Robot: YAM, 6 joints.
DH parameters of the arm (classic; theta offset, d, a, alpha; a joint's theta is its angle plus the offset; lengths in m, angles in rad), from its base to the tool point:
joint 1: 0 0.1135 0.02 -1.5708
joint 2: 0 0 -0.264 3.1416
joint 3: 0.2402 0 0.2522 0
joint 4: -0.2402 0 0.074 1.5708
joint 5: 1.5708 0 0 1.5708
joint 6: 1.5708 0.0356 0 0
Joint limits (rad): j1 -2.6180..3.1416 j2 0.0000..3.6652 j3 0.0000..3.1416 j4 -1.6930..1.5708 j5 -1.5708..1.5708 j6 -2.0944..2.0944
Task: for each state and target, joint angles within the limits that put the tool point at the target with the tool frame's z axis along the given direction. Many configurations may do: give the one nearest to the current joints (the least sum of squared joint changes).
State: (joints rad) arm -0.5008 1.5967 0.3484 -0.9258 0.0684 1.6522
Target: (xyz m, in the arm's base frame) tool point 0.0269 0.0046 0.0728 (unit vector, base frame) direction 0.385 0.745 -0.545
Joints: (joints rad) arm -1.0289 1.2687 0.0020 -0.9830 -0.7952 1.6522
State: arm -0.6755 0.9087 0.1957 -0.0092 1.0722 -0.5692
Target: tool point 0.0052 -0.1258 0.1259 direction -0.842 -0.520 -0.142
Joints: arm -1.2539 0.7949 0.0024 0.2428 1.2955 -0.5692
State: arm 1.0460 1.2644 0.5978 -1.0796 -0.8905 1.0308
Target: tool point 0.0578 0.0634 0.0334 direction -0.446 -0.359 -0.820
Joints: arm 0.8021 1.8332 0.2609 -0.6044 -0.0711 1.0308
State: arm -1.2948 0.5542 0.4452 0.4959 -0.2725 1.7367
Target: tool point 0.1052 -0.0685 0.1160 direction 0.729 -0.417 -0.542
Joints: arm -0.5952 0.5221 0.0021 -0.0544 -0.0635 1.7367
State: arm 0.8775 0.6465 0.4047 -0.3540 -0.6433 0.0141
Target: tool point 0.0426 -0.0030 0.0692 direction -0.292 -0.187 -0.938
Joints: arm 0.0689 1.0552 0.0742 -0.9034 0.1672 0.0141
